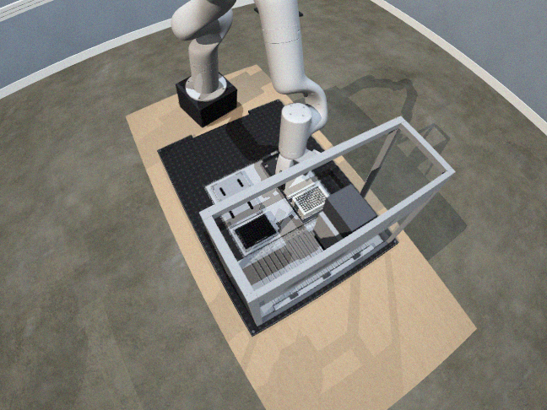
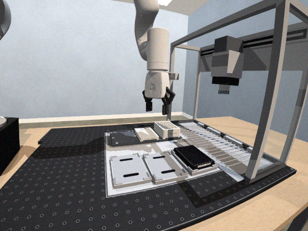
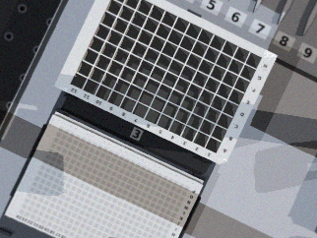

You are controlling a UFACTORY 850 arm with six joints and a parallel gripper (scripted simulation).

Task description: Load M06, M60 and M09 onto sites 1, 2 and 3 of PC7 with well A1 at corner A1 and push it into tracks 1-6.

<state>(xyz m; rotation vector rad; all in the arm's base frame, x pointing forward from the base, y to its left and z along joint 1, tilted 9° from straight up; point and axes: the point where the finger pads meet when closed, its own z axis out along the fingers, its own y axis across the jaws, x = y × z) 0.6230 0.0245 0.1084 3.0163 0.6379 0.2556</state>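
The black 96-well plate M06 lies 180 mm to the right of my hand, 120 mm below it and 70 mm ahead of it. From my hand the other things lie so: dark carrier PC7 (130 mm below, 60 mm to the left, 30 mm behind); white 96-well plate (110 mm below, 80 mm ahead, 60 mm to the left); nest S2 (180 mm to the right, 140 mm below, 40 mm behind).
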